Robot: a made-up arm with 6 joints.
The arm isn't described. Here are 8 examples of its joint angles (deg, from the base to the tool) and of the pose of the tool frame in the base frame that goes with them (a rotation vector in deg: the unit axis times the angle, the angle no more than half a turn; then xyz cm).
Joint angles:
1: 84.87 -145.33 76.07 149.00 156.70 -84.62
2: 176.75 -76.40 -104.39 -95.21 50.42 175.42
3: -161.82 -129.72 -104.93 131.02 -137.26 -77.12
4: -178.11 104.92 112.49 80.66 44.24 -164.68
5: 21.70 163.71 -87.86 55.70 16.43 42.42
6: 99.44 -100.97 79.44 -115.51 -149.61 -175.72
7: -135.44 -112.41 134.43 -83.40 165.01 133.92
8: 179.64 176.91 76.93 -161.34 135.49 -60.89
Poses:
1: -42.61 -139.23 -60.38 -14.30 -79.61 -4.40
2: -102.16 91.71 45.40 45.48 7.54 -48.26
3: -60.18 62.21 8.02 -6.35 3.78 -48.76
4: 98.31 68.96 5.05 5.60 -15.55 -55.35
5: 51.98 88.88 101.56 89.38 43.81 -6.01
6: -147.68 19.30 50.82 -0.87 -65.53 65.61
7: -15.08 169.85 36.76 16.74 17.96 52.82
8: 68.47 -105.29 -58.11 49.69 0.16 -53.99
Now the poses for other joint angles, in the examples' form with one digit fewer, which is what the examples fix.
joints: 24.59 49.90 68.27 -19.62 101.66 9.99
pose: 21.9 -141.4 40.3 81.5 34.7 7.4
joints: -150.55 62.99 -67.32 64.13 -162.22 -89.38
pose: 3.6 -173.9 -24.0 -32.9 -17.0 97.5
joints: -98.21 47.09 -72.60 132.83 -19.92 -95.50
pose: -5.8 -18.4 -57.1 -1.2 -1.7 135.7
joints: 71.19 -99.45 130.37 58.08 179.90 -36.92
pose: 148.5 -18.0 -8.6 -10.1 -18.7 59.4
